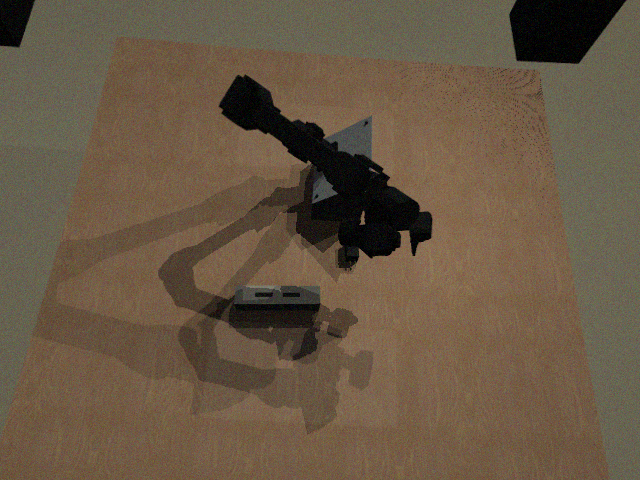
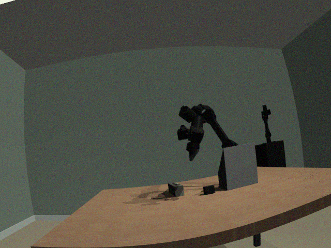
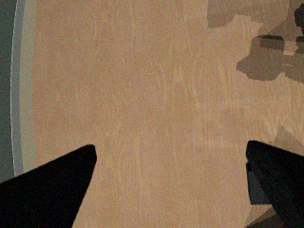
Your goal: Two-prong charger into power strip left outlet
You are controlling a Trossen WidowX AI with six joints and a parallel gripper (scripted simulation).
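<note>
Now: the dark two-prong charger 180 mm below my gripper tip, 70 mm to the right of it and 70 mm behind it.
</note>
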